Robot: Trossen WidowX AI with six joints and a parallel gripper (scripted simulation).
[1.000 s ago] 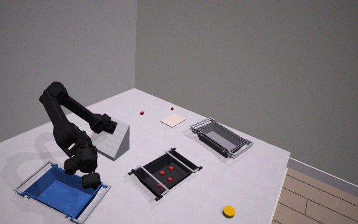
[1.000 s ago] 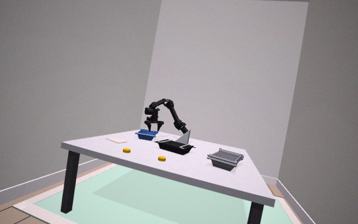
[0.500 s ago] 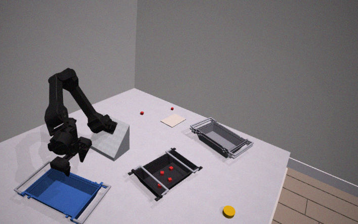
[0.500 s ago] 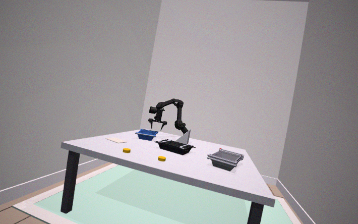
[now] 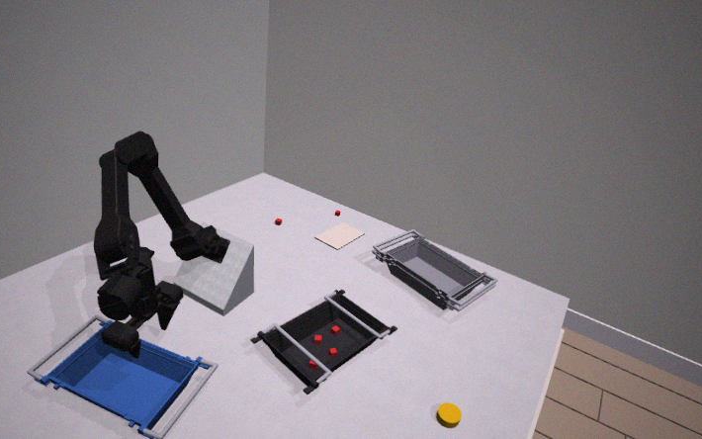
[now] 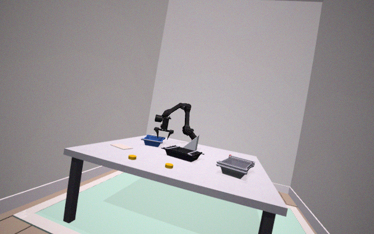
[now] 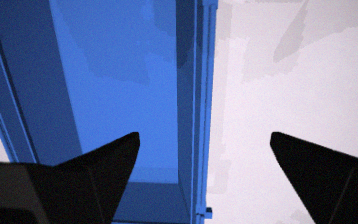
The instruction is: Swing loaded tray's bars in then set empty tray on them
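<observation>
Now: gripper tip 10 mm short of the blue tray, 80 mm to the left of it and 20 mm above it. From my gripper tip the other things lie so: small red block 120 mm behind, 670 mm to the left, 60 mm below.
</observation>
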